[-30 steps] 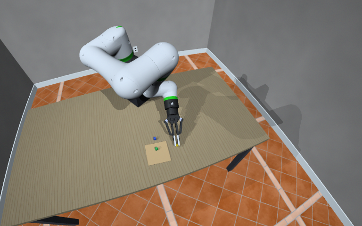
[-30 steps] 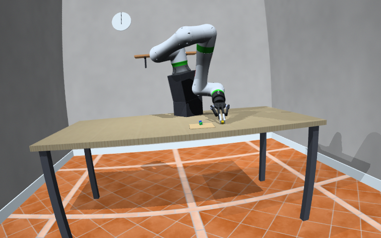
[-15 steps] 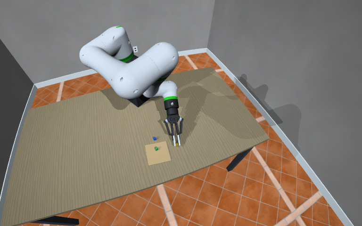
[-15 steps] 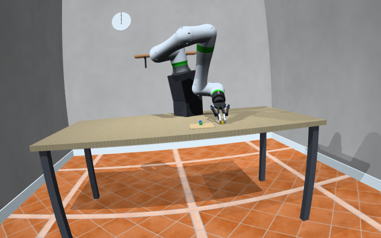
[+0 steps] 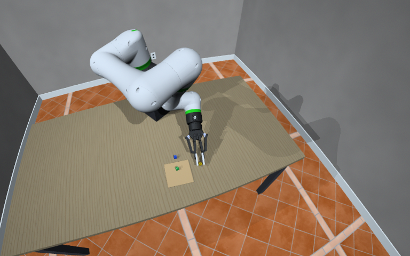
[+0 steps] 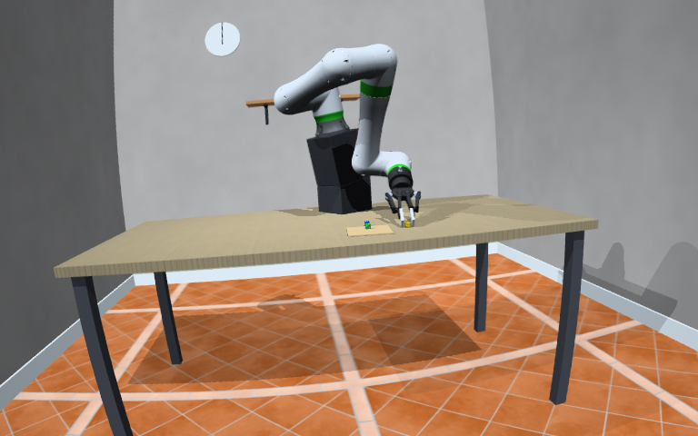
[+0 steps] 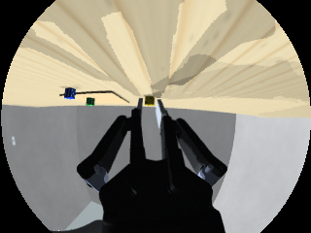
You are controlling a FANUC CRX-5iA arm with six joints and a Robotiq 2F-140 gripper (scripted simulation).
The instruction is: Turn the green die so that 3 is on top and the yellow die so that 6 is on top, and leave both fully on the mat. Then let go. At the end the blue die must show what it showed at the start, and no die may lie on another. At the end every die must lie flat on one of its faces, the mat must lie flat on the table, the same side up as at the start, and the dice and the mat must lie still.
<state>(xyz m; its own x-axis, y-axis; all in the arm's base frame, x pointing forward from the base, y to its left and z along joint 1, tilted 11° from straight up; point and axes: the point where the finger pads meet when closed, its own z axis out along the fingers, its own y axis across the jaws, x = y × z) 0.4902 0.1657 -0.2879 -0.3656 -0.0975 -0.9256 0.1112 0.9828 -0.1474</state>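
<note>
The yellow die lies 2 cm below my hand and 2 cm ahead of it. Also, from my hand: tan mat 13 cm to the right, 4 cm ahead, 3 cm below; then blue die 13 cm to the right, 6 cm behind, 2 cm below; then green die 13 cm to the right, 2 cm below, 1 cm ahead.
</note>
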